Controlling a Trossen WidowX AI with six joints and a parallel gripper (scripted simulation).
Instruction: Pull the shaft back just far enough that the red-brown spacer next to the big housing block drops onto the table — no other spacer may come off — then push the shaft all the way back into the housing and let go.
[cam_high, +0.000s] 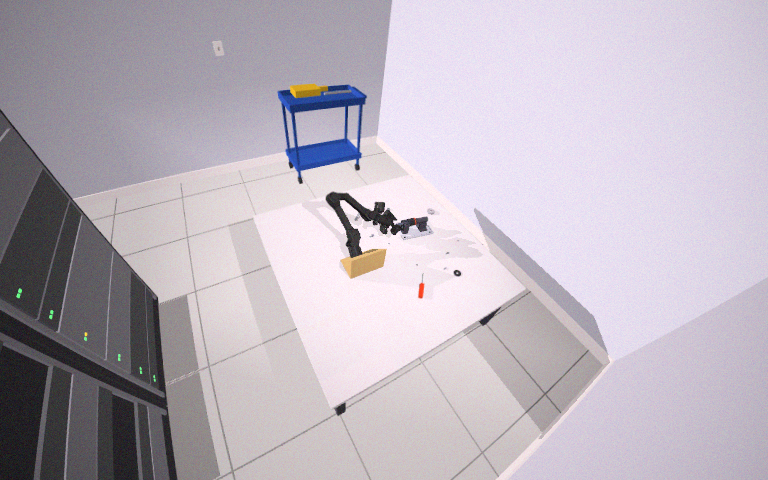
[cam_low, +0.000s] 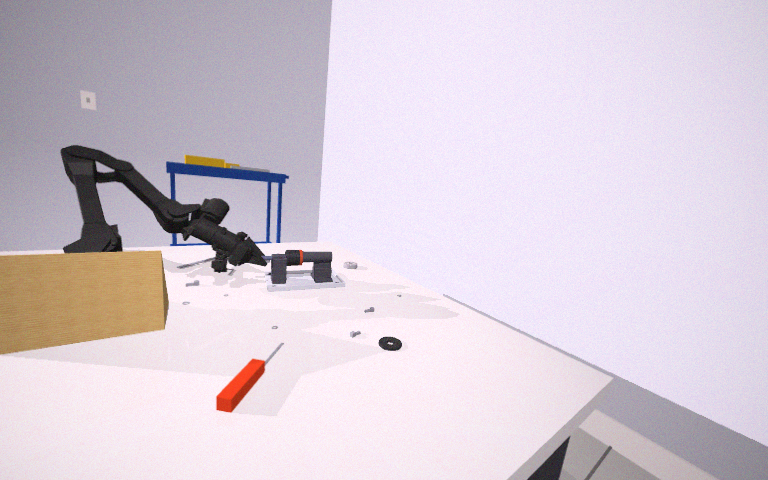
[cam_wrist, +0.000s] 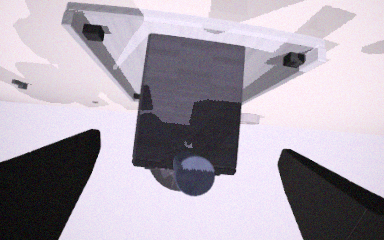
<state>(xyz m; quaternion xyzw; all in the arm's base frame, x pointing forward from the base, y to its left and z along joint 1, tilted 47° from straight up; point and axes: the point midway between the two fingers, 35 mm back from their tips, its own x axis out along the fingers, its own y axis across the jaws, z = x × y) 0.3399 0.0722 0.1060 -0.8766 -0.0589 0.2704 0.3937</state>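
Now: the round shaft 70 mm ahead of my gripper tip, 10 mm to the right of it and 10 mm above it. From my gripper tip the other things lie so: grey ring (340 mm ahead, 90 mm to the left, 60 mm below); red-brown spacer (100 mm ahead, 10 mm to the right, 10 mm above).
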